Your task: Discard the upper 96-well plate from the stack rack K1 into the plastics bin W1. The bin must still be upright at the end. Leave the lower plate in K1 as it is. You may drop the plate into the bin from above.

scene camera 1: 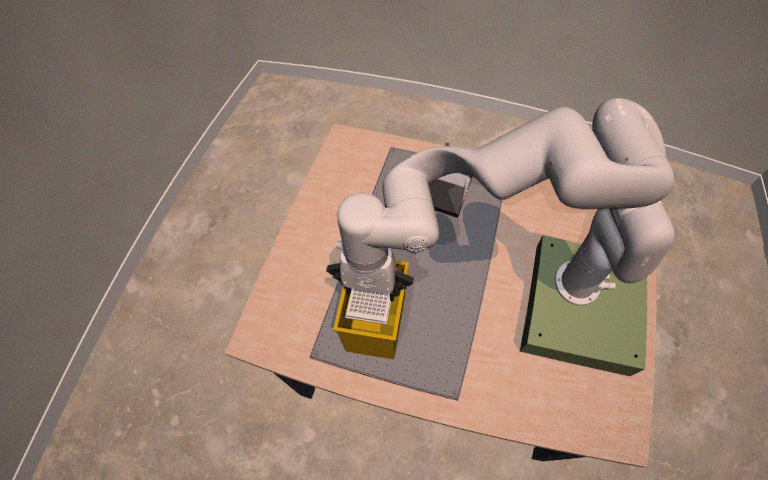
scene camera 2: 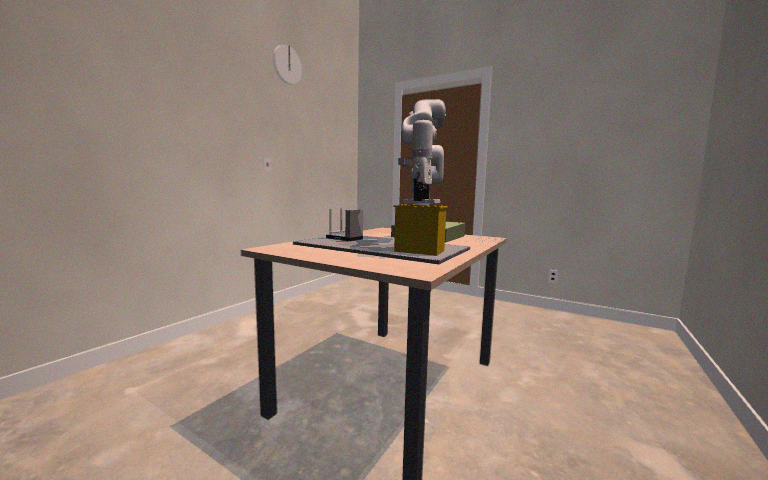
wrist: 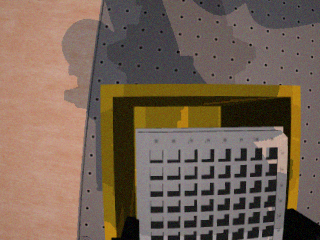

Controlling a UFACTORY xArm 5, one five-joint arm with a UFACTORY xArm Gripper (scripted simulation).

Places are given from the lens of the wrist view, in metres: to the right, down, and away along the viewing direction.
white 96-well plate [wrist: 168,152]: 0.01, 0.02, 0.14
yellow plastics bin [wrist: 200,105]: 0.05, -0.02, 0.30
The marked spots on the white 96-well plate and the yellow plastics bin are 0.17 m apart.
